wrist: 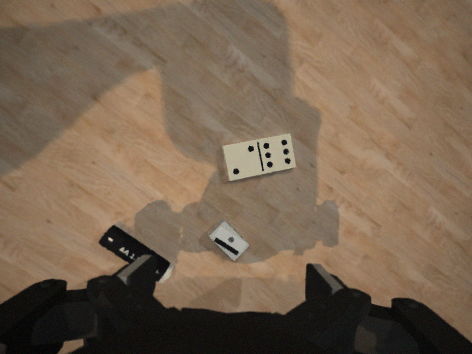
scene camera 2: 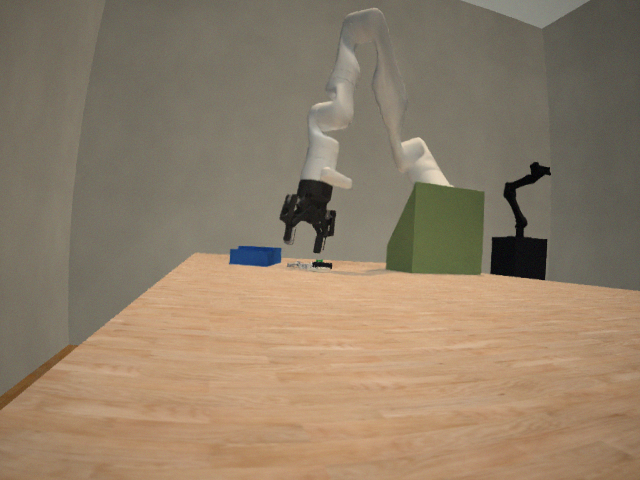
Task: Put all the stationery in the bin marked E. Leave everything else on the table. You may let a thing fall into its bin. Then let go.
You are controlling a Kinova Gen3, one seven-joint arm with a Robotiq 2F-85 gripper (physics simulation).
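Seen in the pictures: gripper, fingertip midpoint: [wrist: 230, 276] [scene camera 2: 303, 249]; arm's base, link origin: [scene camera 2: 448, 215].
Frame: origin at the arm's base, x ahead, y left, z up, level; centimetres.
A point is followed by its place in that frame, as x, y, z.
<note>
A small grey pencil sharpener [wrist: 229, 241] {38.0, 7.2, -13.6} with a dark blade lies on the table in the wrist view, below the domino. My gripper [scene camera 2: 303, 246] {38.4, 6.1, -10.5} [wrist: 230, 276] {38.4, 6.1, -10.5} is open and empty. It hangs above the table, with the sharpener ahead of the gap between its fingers in the wrist view. The blue bin unit [scene camera 2: 248, 257] {50.1, 5.5, -13.0} stands at the far left of the table in the scene view. Its letters and its inside are hidden there, and it does not show in the wrist view.
A cream domino [wrist: 245, 162] {35.6, 12.3, -14.0} lies beyond the sharpener. A black battery [wrist: 130, 250] {33.0, 3.2, -13.3} [scene camera 2: 322, 265] {33.4, 3.6, -14.0} lies to its left, partly behind the left finger in the wrist view. A green thing [scene camera 2: 319, 260] {32.2, -5.4, -13.2} shows behind the battery. A green block [scene camera 2: 447, 229] {3.8, 6.7, -4.0} stands at the right, by the arm's base.
</note>
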